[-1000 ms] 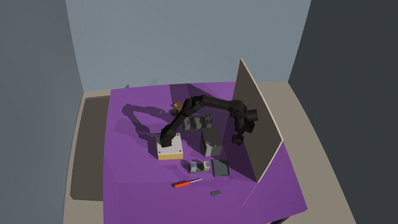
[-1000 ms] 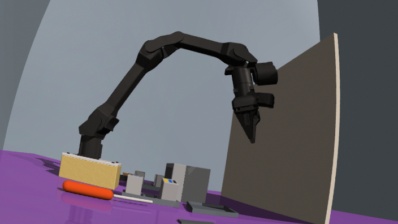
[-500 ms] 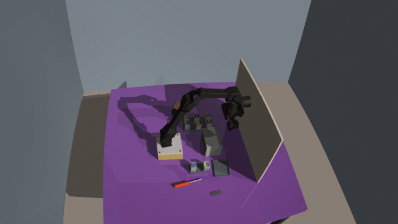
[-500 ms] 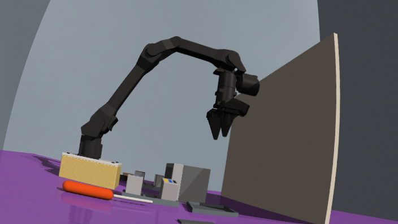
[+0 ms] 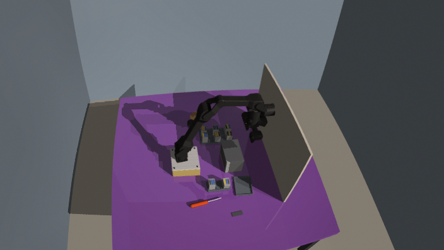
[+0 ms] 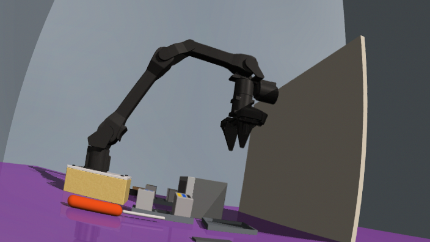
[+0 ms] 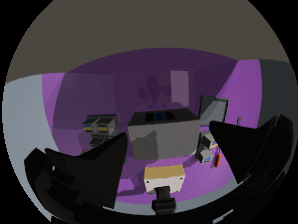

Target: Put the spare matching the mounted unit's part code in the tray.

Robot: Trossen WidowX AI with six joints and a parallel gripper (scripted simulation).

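My gripper tip is 100 mm past the grey spare block, 240 mm to the right of it and 160 mm above it. Also, from my gripper tip: dark grey tray 80 mm behind, 190 mm to the right, 200 mm below; then beige board 160 mm ahead, 30 mm to the right, 30 mm above; then grey box 80 mm behind, 10 mm to the left, 150 mm below.
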